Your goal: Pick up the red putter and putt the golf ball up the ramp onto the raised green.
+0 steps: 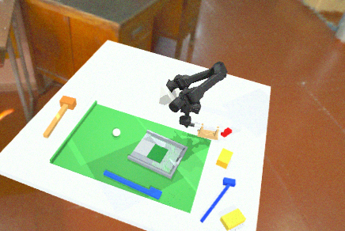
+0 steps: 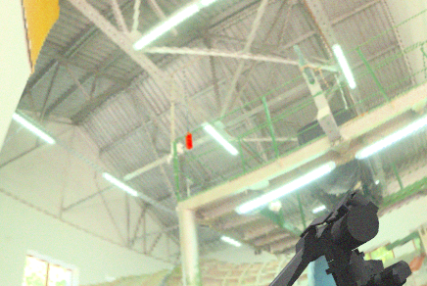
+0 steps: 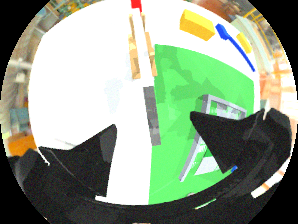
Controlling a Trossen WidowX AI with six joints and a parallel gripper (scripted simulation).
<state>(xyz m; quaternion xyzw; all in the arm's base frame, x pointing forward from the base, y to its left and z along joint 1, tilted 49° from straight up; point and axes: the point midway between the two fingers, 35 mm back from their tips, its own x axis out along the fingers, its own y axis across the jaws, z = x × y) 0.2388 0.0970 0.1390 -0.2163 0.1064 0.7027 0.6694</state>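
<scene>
Now: gripper tip 20 mm past the wooden stand, 130 mm to the right of it and 50 mm above it. Round my gripper tip: white golf ball (180 mm ahead, 350 mm to the right, 60 mm below); then green mat (240 mm ahead, 220 mm to the right, 80 mm below); then blue mallet (370 mm ahead, 260 mm to the left, 70 mm below).
</scene>
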